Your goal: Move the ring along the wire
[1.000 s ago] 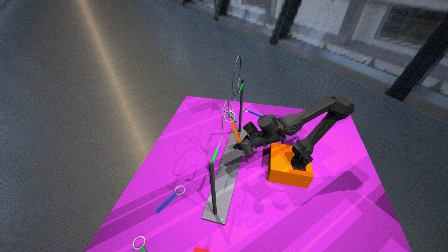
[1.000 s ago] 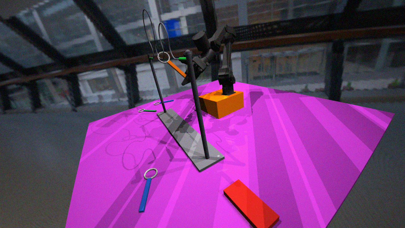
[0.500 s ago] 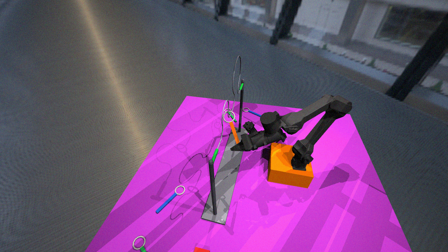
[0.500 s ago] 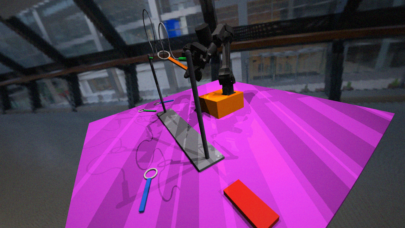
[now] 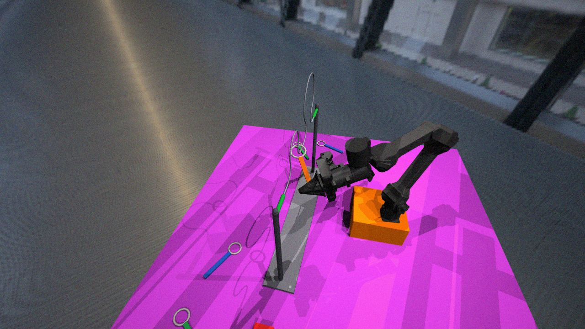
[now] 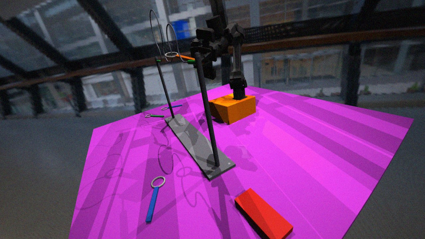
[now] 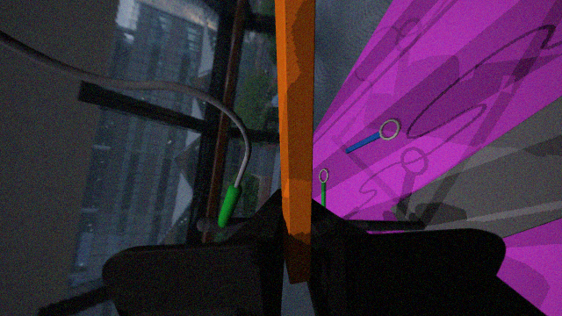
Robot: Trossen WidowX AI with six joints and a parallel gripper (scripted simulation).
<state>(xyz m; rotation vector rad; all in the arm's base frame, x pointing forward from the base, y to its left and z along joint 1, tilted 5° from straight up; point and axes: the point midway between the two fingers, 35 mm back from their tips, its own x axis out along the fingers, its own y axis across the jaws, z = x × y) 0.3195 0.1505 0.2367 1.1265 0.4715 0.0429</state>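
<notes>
Now: gripper tip 90 mm to the left of the ring with orange handle and 40 mm below it. Also, from my gripper tip: red block: 340 mm below, 330 mm to the left, 80 mm ahead; then ring with blue handle: 350 mm below, 270 mm ahead, 50 mm to the left.
</notes>
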